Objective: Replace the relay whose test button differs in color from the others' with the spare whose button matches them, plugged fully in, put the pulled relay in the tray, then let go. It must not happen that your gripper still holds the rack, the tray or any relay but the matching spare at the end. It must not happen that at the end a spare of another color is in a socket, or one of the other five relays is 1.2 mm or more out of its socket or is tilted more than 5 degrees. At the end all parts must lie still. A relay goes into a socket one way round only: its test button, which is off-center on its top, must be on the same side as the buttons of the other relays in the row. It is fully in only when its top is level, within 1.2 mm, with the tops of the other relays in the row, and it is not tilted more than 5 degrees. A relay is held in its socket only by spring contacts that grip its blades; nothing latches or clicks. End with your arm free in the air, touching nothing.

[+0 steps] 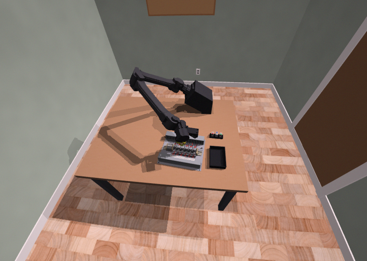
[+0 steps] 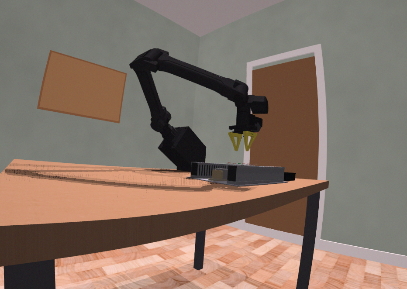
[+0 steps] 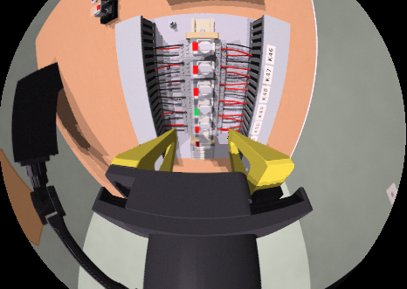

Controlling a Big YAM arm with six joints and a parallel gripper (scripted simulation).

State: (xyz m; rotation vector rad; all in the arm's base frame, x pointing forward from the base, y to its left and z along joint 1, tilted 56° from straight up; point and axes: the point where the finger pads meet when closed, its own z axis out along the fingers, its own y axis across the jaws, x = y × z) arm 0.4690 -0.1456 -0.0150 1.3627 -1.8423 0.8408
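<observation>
Right now my hand is 13 cm above the grey relay panel. The rest, counted from my hand: black tray: 7 cm ahead, 25 cm to the left, 11 cm below.
</observation>
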